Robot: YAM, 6 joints.
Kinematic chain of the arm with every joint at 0, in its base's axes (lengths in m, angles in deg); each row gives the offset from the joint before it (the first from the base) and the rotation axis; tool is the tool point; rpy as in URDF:
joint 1: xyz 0 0 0.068 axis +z
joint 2: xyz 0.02 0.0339 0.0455 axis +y
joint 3: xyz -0.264 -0.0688 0 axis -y
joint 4: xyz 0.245 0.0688 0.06 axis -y
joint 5: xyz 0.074 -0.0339 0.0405 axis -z
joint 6: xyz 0.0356 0 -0.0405 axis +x
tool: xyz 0 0 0 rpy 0 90 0
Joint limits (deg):
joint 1: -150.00..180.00
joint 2: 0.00..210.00
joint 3: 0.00..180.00
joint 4: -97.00..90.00
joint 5: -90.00..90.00
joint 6: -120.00..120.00
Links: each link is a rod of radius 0.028 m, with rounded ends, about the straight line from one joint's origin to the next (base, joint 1, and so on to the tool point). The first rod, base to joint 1, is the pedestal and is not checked.
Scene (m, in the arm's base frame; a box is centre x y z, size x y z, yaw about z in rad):
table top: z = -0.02
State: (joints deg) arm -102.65 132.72 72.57 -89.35 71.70 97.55
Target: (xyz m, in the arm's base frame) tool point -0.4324 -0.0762 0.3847
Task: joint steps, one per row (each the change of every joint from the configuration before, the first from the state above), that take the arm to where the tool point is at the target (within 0.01 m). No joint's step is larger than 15 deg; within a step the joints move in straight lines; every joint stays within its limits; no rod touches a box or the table.
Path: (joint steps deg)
1: 13.51 -14.62 10.13 3.57 0.77 0.00
2: 13.51 -14.61 10.13 3.58 0.78 0.00
3: 13.52 -14.62 10.13 3.57 0.77 0.00
4: 13.51 -14.62 10.13 3.57 0.78 0.00
5: 13.51 -14.62 10.13 3.57 0.77 0.00
6: 13.51 -14.61 10.13 3.58 0.78 0.00
7: 13.52 -14.62 10.13 3.57 0.77 0.00
8: 13.51 -14.62 10.13 3.57 0.77 0.00

